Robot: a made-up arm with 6 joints. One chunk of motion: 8 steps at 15 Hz.
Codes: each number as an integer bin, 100 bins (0 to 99) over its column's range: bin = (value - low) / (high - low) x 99, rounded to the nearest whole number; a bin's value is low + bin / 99 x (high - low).
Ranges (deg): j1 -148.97..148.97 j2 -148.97..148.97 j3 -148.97..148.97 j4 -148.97..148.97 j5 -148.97..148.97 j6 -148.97..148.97
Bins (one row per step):
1: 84 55 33 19 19 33
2: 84 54 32 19 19 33
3: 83 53 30 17 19 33
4: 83 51 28 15 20 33
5: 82 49 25 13 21 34
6: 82 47 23 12 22 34
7: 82 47 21 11 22 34
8: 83 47 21 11 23 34
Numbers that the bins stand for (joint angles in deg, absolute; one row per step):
1: 103.83 16.55 -49.66 -91.79 -91.79 -49.66
2: 103.83 13.54 -52.67 -91.79 -91.79 -49.66
3: 100.82 10.53 -58.69 -97.81 -91.79 -49.66
4: 100.82 4.51 -64.70 -103.83 -88.78 -49.66
5: 97.81 -1.50 -73.73 -109.85 -85.77 -46.65
6: 97.81 -7.52 -79.75 -112.86 -82.76 -46.65
7: 97.81 -7.52 -85.77 -115.87 -82.76 -46.65
8: 100.82 -7.52 -85.77 -115.87 -79.75 -46.65

